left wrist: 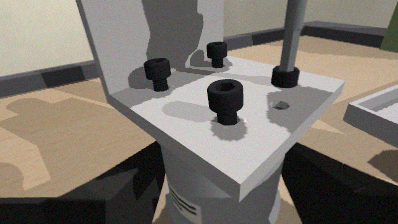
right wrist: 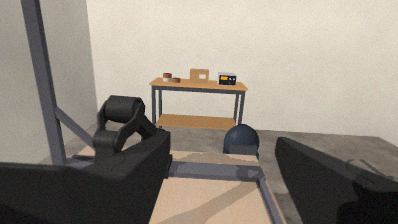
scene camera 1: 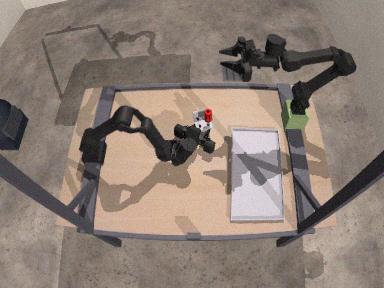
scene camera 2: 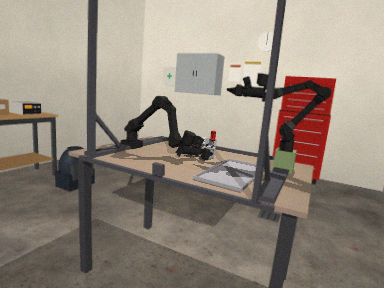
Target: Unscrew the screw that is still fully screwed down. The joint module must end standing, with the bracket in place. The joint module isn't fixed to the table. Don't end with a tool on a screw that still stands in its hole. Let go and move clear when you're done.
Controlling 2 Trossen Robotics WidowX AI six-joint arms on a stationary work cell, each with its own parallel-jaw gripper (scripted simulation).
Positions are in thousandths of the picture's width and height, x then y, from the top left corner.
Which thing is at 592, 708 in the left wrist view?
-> A l-shaped bracket.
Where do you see a shallow grey tray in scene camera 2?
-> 605, 606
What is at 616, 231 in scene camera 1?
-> My right gripper.
